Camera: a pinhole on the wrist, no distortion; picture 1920 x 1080 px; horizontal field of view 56.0 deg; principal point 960.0 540.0 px. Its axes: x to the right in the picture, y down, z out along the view. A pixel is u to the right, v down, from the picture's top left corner.
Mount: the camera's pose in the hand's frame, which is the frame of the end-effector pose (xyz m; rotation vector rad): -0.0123 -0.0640 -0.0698 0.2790 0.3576 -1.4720
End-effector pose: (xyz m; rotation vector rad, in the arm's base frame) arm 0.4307 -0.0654 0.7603 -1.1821 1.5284 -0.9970
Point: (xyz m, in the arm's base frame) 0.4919 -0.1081 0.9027
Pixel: 1640.2 676.1
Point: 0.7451 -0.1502 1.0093
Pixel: 1464.5 462.9
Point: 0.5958 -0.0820 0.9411
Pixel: 1425.2 215.2
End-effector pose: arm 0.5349 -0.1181 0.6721 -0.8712 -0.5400 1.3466
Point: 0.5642 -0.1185 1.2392
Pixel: 1725.1 146.8
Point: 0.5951 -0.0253 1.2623
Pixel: 1802.6 469.4
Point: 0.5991 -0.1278 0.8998
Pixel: 1690.5 211.6
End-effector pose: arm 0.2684 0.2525 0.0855 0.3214 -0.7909 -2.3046
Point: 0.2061 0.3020 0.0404
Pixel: 788.9 977.6
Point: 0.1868 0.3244 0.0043
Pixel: 1658.6 872.7
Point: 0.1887 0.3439 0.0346
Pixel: 1201.0 578.5
